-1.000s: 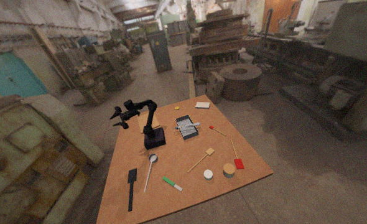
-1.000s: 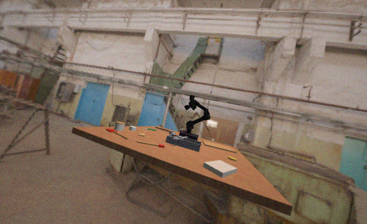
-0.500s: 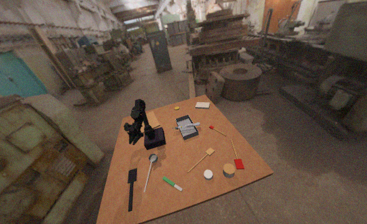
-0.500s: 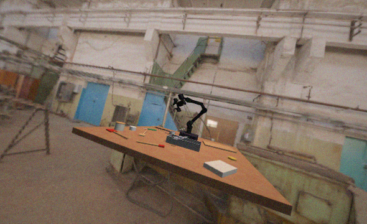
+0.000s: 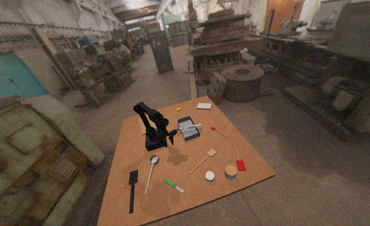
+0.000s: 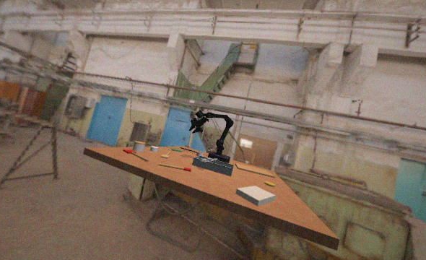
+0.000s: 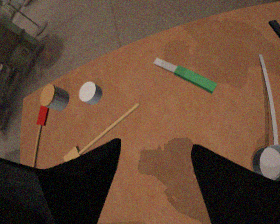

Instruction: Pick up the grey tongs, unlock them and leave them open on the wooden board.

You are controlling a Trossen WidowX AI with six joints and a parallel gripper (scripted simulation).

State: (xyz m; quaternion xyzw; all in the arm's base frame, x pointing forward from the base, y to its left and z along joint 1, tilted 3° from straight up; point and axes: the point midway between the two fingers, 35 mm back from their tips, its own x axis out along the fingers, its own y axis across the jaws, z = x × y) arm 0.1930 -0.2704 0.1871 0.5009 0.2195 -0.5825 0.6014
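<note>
Right now my gripper tip is 35 cm to the right of the yellow lock, 17 cm above it and 11 cm short of it. Round my gripper tip: black spatula 37 cm behind, 24 cm below, 12 cm to the right; roasting tin 38 cm to the left, 21 cm below, 16 cm ahead; red spatula 51 cm ahead, 23 cm below, 8 cm to the right.
</note>
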